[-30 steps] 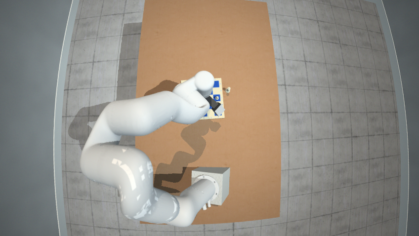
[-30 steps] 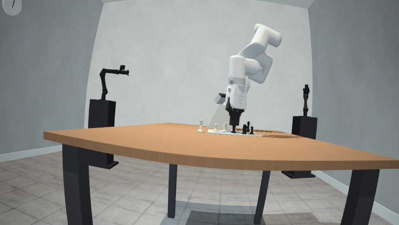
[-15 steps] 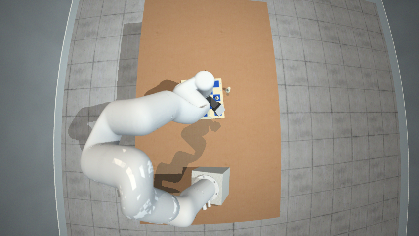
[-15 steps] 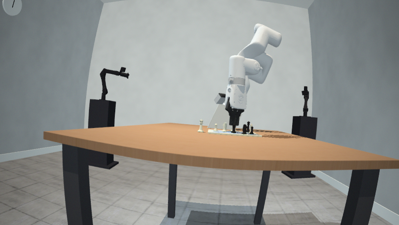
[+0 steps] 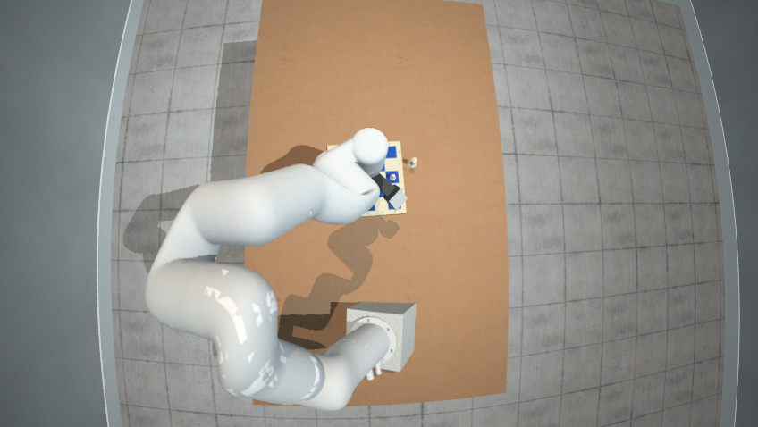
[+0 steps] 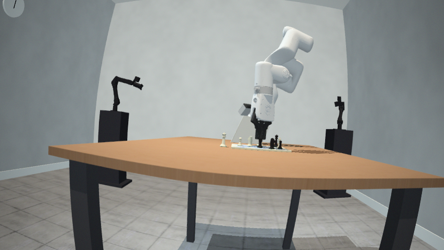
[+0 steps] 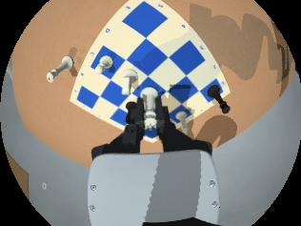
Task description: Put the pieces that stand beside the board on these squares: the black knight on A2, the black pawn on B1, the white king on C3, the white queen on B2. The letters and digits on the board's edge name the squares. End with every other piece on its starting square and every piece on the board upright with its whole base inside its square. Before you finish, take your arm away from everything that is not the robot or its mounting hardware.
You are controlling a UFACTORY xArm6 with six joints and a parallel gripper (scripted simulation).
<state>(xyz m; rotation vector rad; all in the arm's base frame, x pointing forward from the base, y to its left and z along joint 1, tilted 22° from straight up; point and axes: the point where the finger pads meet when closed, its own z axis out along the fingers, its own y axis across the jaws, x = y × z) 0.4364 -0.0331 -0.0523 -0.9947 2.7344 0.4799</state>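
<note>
Now: the white piece 1 cm below my hand. From my hand the other things lie so: black chess piece 8 cm to the left, 7 cm behind, 2 cm below; pale piece 4 cm to the right, 3 cm below, 1 cm behind; chessboard 5 cm below.
</note>
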